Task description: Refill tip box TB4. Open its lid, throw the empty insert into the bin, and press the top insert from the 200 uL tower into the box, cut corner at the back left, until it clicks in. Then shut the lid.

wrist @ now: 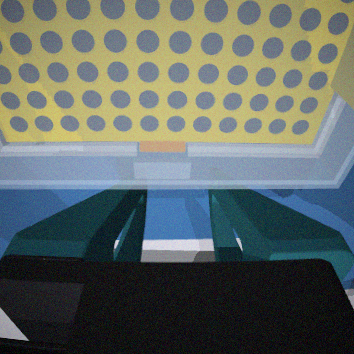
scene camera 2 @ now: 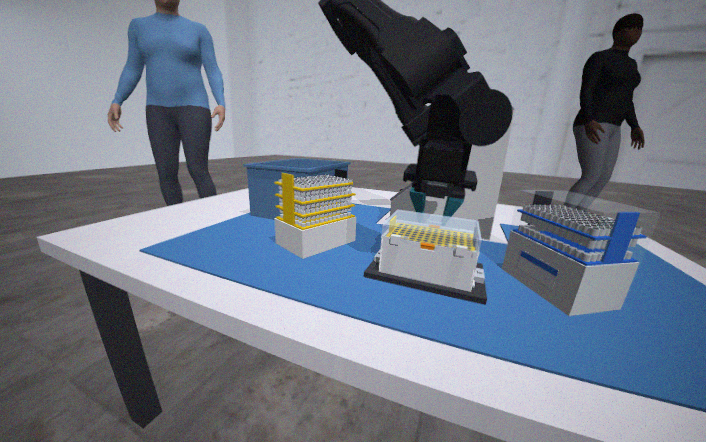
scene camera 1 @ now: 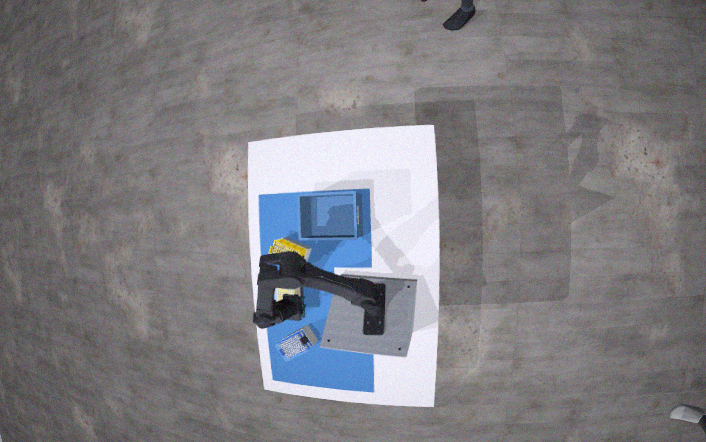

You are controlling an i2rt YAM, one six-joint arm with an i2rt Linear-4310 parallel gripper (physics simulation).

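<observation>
Tip box TB4 (scene camera 2: 428, 265) stands in a dark holder in the middle of the mat, its clear lid (scene camera 2: 454, 223) shut. The yellow empty insert (scene camera 2: 438, 237) (wrist: 163, 57) shows through the lid, and an orange catch (scene camera 2: 427, 246) is on the box's near side. My gripper (scene camera 2: 434, 212) (wrist: 177, 177) is partly open with nothing between its teal fingers. It is just beyond the box's far edge in the scene camera 2 view, near lid height; contact cannot be told. The yellow 200 uL tower (scene camera 1: 290, 248) (scene camera 2: 324, 200) holds several filled inserts on a white base. The blue bin (scene camera 1: 305, 216) (scene camera 2: 260, 192) stands behind it.
A second tower with blue inserts (scene camera 1: 295, 345) (scene camera 2: 547, 278) stands on the other side of the box, with a clear panel above it. The arm is mounted on a grey plate (scene camera 1: 354, 338) beside the blue mat (scene camera 1: 328, 372) (scene camera 2: 234, 275). Two people stand beyond the table.
</observation>
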